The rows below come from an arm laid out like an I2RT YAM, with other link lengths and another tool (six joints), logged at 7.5 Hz.
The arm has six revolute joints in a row. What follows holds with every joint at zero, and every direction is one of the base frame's.
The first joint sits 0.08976 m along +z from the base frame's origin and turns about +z.
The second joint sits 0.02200 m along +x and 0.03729 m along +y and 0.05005 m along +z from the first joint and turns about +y.
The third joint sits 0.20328 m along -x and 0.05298 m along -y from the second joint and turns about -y.
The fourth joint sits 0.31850 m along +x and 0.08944 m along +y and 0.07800 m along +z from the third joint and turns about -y.
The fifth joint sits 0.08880 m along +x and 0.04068 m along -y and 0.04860 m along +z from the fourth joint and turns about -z.
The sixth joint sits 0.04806 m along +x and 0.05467 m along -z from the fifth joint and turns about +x.
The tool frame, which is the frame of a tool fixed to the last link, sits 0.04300 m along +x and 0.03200 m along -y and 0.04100 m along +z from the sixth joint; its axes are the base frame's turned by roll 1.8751, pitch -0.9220 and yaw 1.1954 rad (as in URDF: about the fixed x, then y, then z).
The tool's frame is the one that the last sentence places.
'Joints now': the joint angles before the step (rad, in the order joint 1, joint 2, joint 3, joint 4, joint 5, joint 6). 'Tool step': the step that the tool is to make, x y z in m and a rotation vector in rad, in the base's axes. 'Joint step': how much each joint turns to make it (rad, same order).
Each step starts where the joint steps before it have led.
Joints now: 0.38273, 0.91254, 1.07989, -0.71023, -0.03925, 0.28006
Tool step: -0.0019, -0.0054, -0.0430, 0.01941, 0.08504, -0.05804
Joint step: -0.00071, -0.03438, -0.11607, 0.01210, 0.02087, 0.07299
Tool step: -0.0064, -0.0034, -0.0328, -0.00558, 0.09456, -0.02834
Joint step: 0.00258, -0.01500, -0.06488, -0.03925, 0.00604, 0.04278
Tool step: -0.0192, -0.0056, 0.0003, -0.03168, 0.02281, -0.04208
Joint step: 0.02538, -0.06376, -0.02231, -0.07534, 0.06421, 0.02906
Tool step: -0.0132, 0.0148, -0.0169, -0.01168, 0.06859, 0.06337
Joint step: 0.05192, -0.00949, -0.02616, -0.05064, -0.02102, 0.00522
